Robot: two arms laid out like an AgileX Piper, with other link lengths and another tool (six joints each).
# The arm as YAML. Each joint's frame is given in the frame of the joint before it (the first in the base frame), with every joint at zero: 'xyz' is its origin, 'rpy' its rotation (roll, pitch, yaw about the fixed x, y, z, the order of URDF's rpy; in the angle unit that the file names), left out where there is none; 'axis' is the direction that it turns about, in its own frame. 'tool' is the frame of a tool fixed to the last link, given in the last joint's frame.
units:
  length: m
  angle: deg
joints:
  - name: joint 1
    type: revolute
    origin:
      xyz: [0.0, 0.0, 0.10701]
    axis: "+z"
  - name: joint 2
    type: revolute
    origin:
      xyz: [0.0, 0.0, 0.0]
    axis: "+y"
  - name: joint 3
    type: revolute
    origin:
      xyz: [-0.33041, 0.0, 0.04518]
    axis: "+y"
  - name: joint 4
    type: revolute
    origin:
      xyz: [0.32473, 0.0, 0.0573]
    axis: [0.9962, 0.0, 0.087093]
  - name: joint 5
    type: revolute
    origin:
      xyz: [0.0, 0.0, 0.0]
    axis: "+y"
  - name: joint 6
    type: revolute
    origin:
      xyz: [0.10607, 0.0, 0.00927]
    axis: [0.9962, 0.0, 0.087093]
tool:
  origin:
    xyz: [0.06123, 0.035, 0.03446]
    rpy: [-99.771, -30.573, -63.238]
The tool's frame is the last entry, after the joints.
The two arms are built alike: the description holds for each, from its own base.
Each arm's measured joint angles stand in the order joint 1, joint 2, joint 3, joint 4, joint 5, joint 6.
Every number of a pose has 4 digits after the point.
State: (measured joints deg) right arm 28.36 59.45 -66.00 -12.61 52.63 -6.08; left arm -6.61 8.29 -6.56 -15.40 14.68 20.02
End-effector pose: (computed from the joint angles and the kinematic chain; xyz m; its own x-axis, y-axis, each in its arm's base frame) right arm 0.2880 0.1677 0.4101 0.9090 -0.3033 0.2859 -0.1501 -0.8780 -0.4545; left arm 0.1823 -0.0002 0.2456 0.3455 -0.8805 0.3245 -0.2488 -0.4193 -0.8731
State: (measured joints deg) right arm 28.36 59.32 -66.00 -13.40 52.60 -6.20; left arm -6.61 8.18 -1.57 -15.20 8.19 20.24
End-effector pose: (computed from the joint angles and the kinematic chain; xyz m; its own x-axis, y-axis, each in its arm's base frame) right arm 0.2883 0.1659 0.4108 0.9059 -0.3010 0.2980 -0.1471 -0.8833 -0.4451; left arm 0.1848 0.0046 0.2215 0.3630 -0.8715 0.3298 -0.2146 -0.4226 -0.8805
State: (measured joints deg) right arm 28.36 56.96 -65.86 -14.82 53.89 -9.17; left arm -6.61 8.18 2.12 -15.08 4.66 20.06
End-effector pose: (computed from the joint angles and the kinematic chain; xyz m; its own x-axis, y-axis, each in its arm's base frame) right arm 0.2756 0.1557 0.4178 0.9006 -0.2650 0.3446 -0.1127 -0.9079 -0.4037; left arm 0.1853 0.0074 0.1994 0.3790 -0.8655 0.3275 -0.2120 -0.4257 -0.8797
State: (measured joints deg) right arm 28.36 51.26 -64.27 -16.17 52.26 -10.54; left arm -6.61 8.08 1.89 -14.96 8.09 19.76
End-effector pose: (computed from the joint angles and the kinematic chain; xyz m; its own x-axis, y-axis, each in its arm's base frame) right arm 0.2507 0.1403 0.4383 0.8640 -0.2545 0.4343 -0.0569 -0.9066 -0.4181; left arm 0.1851 0.0049 0.1915 0.3829 -0.8716 0.3061 -0.2640 -0.4208 -0.8679
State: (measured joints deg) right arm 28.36 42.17 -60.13 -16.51 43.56 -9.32; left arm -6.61 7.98 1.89 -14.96 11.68 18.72
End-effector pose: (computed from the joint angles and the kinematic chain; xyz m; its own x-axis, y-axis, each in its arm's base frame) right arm 0.2131 0.1252 0.4720 0.7659 -0.2871 0.5753 0.0666 -0.8545 -0.5151; left arm 0.1842 0.0027 0.1807 0.3911 -0.8725 0.2928 -0.3215 -0.4276 -0.8449
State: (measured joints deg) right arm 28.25 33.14 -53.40 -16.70 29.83 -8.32; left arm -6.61 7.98 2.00 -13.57 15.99 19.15
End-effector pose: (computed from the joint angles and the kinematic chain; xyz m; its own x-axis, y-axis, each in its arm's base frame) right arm 0.1746 0.1151 0.4940 0.6231 -0.3238 0.7119 0.2477 -0.7817 -0.5723; left arm 0.1826 -0.0004 0.1678 0.3894 -0.8914 0.2317 -0.3901 -0.3875 -0.8353
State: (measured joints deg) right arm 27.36 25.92 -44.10 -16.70 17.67 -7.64; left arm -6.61 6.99 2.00 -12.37 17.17 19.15
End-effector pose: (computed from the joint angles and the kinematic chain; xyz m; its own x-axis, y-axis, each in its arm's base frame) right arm 0.1507 0.1102 0.4791 0.5209 -0.3506 0.7783 0.3675 -0.7308 -0.5752; left arm 0.1810 -0.0007 0.1679 0.3839 -0.8985 0.2130 -0.3928 -0.3677 -0.8429
